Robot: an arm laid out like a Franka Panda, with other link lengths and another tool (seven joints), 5 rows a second.
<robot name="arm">
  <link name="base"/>
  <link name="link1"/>
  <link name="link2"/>
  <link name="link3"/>
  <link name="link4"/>
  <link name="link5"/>
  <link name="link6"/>
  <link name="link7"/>
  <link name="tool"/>
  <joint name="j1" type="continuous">
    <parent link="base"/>
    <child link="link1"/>
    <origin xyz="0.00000 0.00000 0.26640"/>
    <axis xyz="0 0 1"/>
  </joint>
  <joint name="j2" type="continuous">
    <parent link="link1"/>
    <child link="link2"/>
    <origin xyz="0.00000 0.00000 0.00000"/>
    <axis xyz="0 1 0"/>
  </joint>
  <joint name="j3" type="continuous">
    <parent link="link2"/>
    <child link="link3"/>
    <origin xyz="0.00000 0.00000 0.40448"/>
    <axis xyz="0 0 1"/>
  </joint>
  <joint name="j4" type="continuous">
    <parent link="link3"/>
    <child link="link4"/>
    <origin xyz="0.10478 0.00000 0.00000"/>
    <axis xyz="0 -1 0"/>
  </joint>
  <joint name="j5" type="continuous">
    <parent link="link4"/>
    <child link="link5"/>
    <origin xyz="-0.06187 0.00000 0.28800"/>
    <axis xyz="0 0 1"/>
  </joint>
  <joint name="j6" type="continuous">
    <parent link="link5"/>
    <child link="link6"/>
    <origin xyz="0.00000 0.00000 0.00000"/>
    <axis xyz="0 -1 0"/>
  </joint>
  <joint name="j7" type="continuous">
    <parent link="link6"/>
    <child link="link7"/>
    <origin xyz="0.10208 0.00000 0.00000"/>
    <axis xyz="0 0 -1"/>
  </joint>
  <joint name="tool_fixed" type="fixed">
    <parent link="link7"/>
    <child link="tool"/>
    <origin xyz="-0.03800 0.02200 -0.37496" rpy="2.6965 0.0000 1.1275"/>
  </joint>
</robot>
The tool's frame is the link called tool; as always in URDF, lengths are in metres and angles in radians. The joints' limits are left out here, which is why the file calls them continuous.
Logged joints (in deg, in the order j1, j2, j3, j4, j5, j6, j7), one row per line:
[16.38, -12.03, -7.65, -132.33, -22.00, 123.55, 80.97]
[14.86, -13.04, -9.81, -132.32, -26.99, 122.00, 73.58]
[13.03, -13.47, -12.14, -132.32, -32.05, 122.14, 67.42]
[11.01, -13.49, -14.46, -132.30, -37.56, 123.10, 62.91]
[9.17, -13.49, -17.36, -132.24, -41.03, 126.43, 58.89]
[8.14, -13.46, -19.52, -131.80, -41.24, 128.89, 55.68]
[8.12, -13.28, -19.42, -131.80, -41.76, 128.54, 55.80]
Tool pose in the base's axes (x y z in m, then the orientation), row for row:
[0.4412, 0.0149, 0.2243, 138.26, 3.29, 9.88]
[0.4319, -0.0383, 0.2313, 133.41, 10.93, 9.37]
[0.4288, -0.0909, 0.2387, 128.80, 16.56, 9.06]
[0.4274, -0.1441, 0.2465, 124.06, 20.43, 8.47]
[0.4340, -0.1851, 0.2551, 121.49, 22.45, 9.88]
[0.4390, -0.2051, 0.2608, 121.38, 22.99, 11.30]
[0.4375, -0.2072, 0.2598, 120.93, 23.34, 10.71]
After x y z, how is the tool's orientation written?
As a rotation vector, in degrees.
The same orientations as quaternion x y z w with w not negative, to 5 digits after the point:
[0.93296, 0.02220, 0.06667, 0.35305]
[0.91582, 0.07503, 0.06432, 0.38925]
[0.89737, 0.11538, 0.06312, 0.42123]
[0.87724, 0.14446, 0.05989, 0.45387]
[0.86525, 0.15989, 0.07037, 0.46992]
[0.86413, 0.16367, 0.08045, 0.46906]
[0.86219, 0.16641, 0.07636, 0.47235]

